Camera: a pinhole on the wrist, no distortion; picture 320 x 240 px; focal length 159.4 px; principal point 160.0 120.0 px. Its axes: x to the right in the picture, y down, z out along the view. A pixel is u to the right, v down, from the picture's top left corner.
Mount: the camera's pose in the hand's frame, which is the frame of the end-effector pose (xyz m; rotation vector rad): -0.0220 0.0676 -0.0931 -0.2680 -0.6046 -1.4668
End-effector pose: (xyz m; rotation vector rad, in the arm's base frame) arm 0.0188 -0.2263 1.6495 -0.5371 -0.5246 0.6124
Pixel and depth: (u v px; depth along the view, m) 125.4 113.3 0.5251
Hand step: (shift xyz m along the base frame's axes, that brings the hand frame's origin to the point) -0.4445 0.2848 -0.1066
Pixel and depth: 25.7 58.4 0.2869
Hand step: -0.2896 0.1582 -0.3089
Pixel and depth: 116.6 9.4 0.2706
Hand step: -0.3154 0.0194 -0.1886
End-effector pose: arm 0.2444 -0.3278 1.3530 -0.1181 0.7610 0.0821
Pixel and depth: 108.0 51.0 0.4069
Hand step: -0.1521 0.3796 0.2652
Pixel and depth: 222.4 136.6 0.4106
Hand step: 0.1626 0.1932 0.2813
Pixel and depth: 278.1 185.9 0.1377
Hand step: 0.0534 0.0705 0.0551
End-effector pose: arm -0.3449 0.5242 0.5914 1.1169 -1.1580 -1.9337
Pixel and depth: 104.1 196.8 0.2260
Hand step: -0.0585 -0.1149 0.2443
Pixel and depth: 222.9 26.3 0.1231
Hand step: 0.0427 0.0708 0.1218
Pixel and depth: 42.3 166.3 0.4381
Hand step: -0.0638 -0.2115 0.5536
